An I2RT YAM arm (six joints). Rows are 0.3 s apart.
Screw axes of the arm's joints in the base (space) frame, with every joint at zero. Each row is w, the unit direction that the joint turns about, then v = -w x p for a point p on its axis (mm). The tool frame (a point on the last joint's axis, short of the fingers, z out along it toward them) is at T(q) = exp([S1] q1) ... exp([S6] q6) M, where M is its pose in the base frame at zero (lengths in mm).
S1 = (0, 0, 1, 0.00, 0.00, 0.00)
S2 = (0, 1, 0, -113.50, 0.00, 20.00)
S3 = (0, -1, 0, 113.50, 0.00, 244.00)
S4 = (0, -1, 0, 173.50, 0.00, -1.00)
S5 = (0, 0, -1, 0.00, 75.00, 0.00)
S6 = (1, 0, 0, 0.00, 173.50, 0.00)
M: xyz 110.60 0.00 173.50 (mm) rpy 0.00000 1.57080 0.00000 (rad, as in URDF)
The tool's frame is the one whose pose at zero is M.
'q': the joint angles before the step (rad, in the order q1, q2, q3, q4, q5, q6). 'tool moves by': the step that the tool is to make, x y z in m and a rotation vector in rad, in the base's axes. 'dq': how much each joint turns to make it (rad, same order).
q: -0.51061, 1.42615, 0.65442, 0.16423, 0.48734, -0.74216
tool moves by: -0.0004, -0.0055, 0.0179, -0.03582, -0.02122, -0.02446
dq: -0.01524, -0.03013, 0.03862, -0.02603, 0.01908, -0.01372
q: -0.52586, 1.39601, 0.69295, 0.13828, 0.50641, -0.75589
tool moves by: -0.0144, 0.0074, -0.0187, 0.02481, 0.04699, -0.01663
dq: -0.00147, -0.02216, -0.07975, 0.00073, 0.01378, 0.00766
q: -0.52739, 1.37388, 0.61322, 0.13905, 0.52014, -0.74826
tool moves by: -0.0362, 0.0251, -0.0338, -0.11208, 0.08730, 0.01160
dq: 0.02733, -0.08969, -0.24934, 0.20700, 0.09220, -0.12713
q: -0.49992, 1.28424, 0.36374, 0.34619, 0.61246, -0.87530
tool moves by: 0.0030, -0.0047, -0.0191, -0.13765, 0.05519, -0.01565
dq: -0.00114, 0.15257, -0.06276, 0.32595, 0.08584, -0.15220
